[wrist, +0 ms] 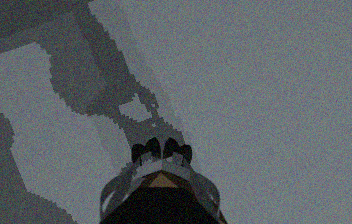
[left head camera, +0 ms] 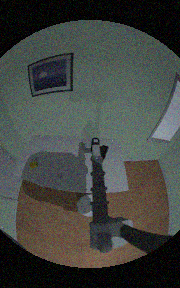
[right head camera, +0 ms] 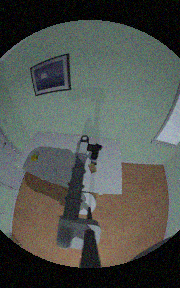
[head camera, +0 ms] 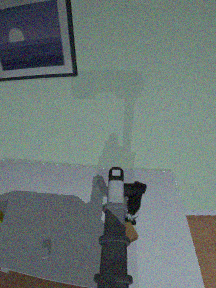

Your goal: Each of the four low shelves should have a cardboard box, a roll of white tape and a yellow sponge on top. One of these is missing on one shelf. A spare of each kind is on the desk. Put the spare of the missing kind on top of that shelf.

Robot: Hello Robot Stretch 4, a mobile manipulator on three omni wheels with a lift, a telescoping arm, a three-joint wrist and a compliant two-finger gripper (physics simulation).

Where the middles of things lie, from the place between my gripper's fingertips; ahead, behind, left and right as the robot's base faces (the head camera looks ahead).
The framed picture (left head camera: 54, 73) lies 500 mm ahead of my hand, 590 mm to the left of it and 900 mm above it.
